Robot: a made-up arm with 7 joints.
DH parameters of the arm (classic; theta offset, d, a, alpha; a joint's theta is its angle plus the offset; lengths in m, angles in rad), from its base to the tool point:
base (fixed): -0.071 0 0 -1.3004
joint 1: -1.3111 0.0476 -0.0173 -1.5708
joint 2: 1.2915 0 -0.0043 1.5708
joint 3: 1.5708 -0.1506 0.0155 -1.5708
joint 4: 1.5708 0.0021 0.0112 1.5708
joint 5: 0 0.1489 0 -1.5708
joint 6: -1.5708 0 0.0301 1.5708
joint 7: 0 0 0 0
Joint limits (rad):
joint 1: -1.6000..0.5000
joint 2: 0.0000..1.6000
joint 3: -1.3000..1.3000
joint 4: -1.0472..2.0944
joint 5: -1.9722..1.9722
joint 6: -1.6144..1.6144
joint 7: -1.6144..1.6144
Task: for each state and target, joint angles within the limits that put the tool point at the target. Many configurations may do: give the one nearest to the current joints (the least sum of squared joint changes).
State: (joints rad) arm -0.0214 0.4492 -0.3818 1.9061 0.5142 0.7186 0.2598
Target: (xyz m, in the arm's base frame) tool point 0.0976 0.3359 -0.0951
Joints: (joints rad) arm -0.8012 1.0988 -0.6180 1.7828 0.6112 0.8792 0.2598
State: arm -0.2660 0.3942 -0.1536 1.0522 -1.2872 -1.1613 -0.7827
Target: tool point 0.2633 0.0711 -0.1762
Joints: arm -0.8273 0.2260 -0.2196 0.9361 -1.2730 -1.0535 -0.7827
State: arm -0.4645 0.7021 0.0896 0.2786 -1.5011 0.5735 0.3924
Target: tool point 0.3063 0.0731 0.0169
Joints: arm -1.2019 0.5161 0.0031 0.4348 -1.4822 0.4974 0.3924
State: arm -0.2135 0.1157 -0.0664 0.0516 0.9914 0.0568 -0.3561
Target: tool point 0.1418 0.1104 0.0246
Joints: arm -0.4716 0.3900 0.4591 -0.8276 1.0035 0.0666 -0.3561
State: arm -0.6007 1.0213 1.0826 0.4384 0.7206 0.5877 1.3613
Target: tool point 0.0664 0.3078 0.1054
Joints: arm -0.6373 1.2456 1.2200 0.2780 0.7411 0.5887 1.3613
